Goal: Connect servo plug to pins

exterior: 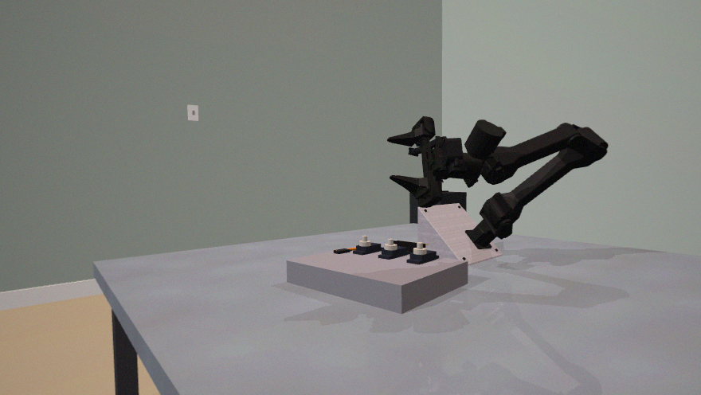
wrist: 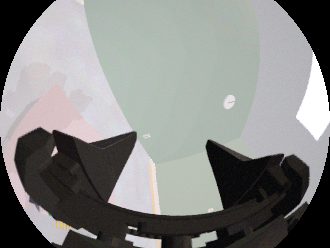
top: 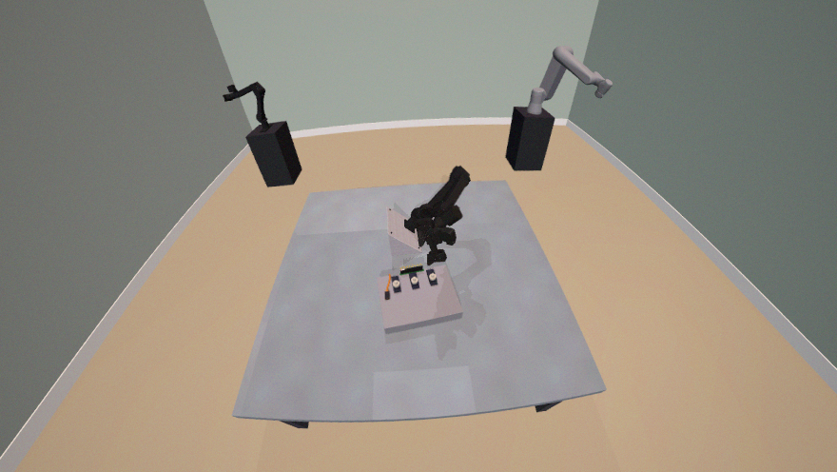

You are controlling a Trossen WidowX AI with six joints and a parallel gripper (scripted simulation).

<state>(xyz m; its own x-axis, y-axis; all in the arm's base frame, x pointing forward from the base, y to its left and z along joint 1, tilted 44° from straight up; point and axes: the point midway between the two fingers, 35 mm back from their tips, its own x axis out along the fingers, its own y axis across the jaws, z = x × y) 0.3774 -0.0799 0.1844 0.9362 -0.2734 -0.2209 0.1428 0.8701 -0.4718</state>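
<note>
The pale holder slab lies 50 mm ahead of my gripper tip, 30 mm to the right of it and 240 mm below it.
</note>
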